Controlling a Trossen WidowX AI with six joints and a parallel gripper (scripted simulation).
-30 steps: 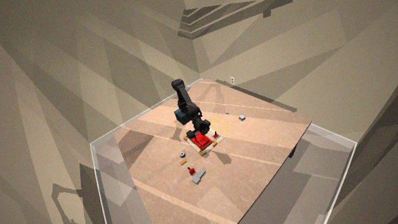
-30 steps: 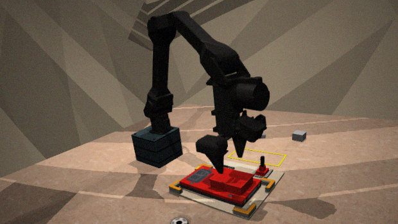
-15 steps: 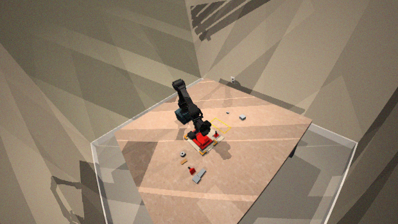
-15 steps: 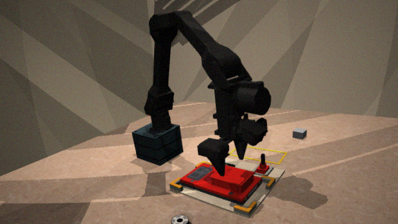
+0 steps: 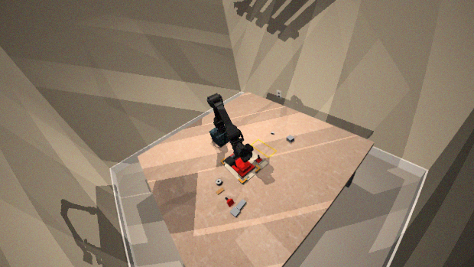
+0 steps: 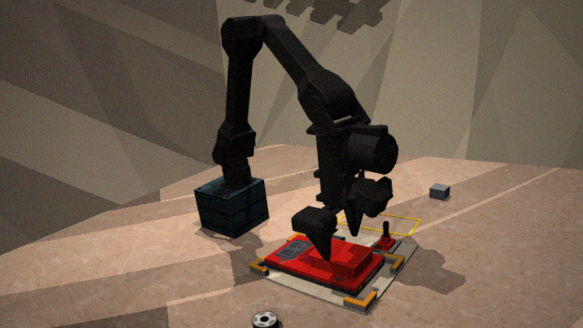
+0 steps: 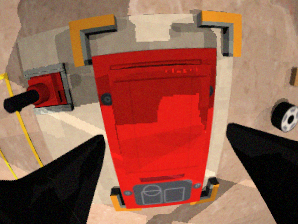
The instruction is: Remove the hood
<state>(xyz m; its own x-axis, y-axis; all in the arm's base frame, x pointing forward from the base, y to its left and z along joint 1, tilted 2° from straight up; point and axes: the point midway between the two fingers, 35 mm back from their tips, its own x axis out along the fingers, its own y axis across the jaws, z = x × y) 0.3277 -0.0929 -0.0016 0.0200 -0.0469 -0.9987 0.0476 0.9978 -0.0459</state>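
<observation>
The hood is 2 cm below my gripper tip. The rest, counted from my gripper tip: wheel: 18 cm to the right, 5 cm below, 3 cm behind; tan piece: 21 cm to the right, 6 cm below, 2 cm ahead.
</observation>
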